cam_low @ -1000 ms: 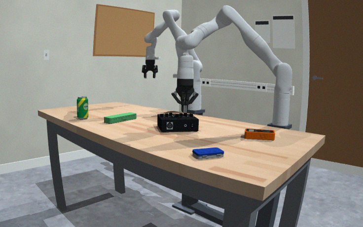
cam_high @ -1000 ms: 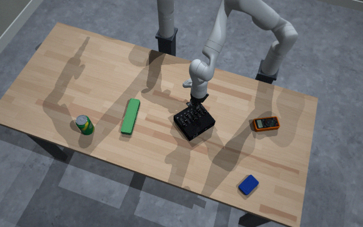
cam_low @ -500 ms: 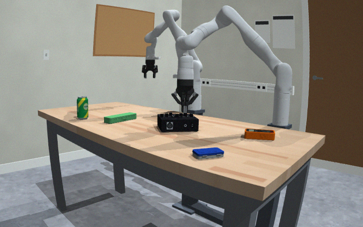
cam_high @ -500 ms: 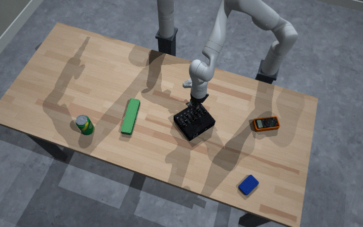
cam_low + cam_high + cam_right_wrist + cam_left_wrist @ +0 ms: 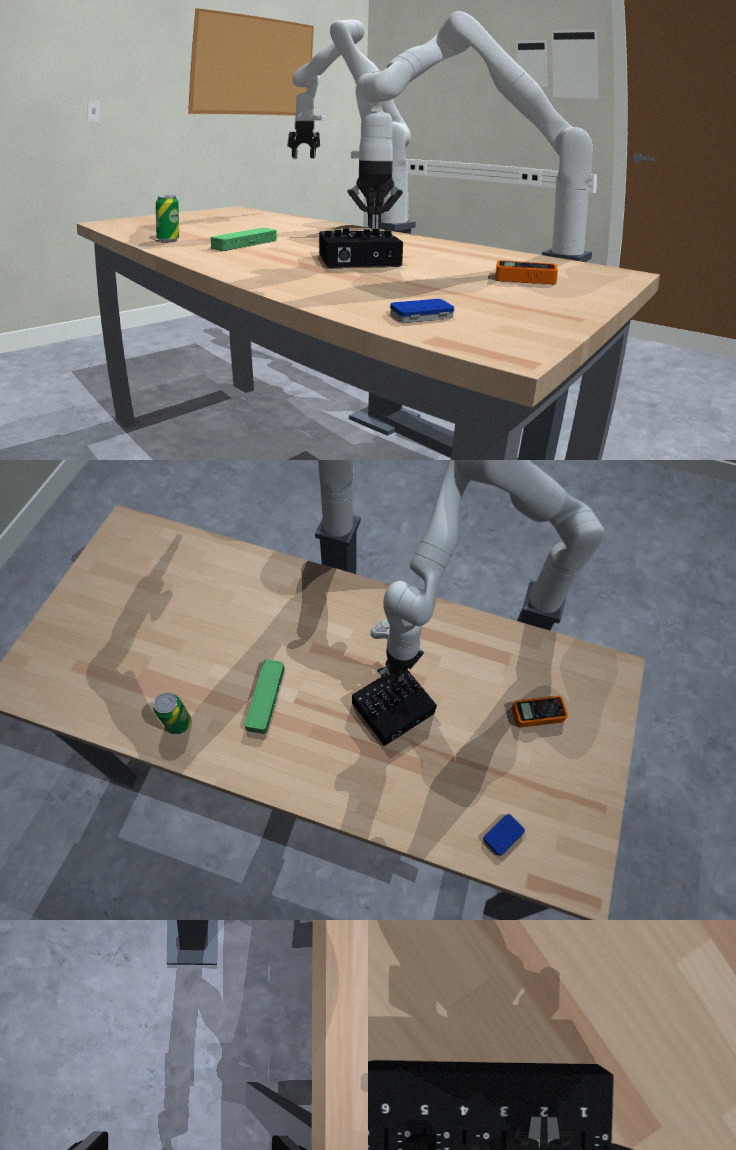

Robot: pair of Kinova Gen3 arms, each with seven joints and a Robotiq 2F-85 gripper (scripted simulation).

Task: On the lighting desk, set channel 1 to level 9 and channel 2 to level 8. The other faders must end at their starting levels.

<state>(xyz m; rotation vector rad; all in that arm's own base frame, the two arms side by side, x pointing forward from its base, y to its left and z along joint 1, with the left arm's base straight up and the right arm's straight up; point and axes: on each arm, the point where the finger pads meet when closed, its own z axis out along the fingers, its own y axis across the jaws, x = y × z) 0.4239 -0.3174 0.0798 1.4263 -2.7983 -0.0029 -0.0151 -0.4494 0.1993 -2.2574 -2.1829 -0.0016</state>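
Note:
Now: the channel 3 fader 30 mm ahead of my left hand, 10 mm to the left of it and 10 mm below it. Round my left hand: channel 2 fader 10 mm ahead, 20 mm to the left, 10 mm below; channel 1 fader 50 mm to the left, 10 mm below; channel 4 fader 60 mm ahead, 20 mm to the left, 10 mm below.

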